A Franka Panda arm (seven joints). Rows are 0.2 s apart.
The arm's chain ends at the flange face. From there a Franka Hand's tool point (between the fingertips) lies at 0.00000 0.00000 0.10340 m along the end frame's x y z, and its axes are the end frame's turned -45 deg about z.
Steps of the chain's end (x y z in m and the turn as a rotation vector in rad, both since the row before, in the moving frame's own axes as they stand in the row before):
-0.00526, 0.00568, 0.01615, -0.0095, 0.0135, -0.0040
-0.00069, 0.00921, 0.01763, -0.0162, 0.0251, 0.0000
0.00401, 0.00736, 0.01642, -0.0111, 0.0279, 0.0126
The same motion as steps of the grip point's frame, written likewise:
-0.00744, 0.00198, 0.01614, -0.0163, 0.0028, -0.0040
-0.00635, 0.00904, 0.01758, -0.0292, 0.0063, 0.0000
-0.00116, 0.01090, 0.01637, -0.0276, 0.0119, 0.0126

